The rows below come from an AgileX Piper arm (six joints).
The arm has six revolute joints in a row. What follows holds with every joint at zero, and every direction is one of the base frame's.
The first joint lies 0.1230 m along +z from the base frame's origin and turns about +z.
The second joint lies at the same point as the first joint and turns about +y.
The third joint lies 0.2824 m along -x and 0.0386 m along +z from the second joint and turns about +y.
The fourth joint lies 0.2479 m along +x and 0.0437 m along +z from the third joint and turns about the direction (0.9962, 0, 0.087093).
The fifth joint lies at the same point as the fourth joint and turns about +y.
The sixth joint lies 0.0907 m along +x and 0.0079 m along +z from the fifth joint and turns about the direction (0.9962, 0, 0.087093).
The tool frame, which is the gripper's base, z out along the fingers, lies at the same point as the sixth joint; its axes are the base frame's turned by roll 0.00, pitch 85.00 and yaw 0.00 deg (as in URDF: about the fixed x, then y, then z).
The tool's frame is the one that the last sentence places.
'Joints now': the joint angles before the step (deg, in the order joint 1, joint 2, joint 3, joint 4, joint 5, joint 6). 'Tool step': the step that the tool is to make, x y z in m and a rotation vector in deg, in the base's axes. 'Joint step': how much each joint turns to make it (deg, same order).
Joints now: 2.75 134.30 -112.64 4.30 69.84 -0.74
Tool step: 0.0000 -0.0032 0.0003 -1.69 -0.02 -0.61
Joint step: -0.06 -0.05 0.00 -1.83 0.06 1.09
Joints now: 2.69 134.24 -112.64 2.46 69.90 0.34
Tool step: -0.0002 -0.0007 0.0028 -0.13 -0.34 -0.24
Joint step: -0.05 -0.35 0.02 -0.17 -0.01 0.23
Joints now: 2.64 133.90 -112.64 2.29 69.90 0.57
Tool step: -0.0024 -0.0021 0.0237 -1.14 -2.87 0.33
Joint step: 0.00 -2.86 -0.01 -1.32 0.06 0.01
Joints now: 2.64 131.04 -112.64 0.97 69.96 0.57
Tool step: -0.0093 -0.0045 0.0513 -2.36 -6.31 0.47
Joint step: -0.01 -6.26 0.00 -2.69 0.06 0.00
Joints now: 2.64 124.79 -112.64 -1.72 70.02 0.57
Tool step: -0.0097 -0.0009 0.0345 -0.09 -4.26 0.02
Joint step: 0.00 -4.29 -0.01 -0.29 0.05 0.00
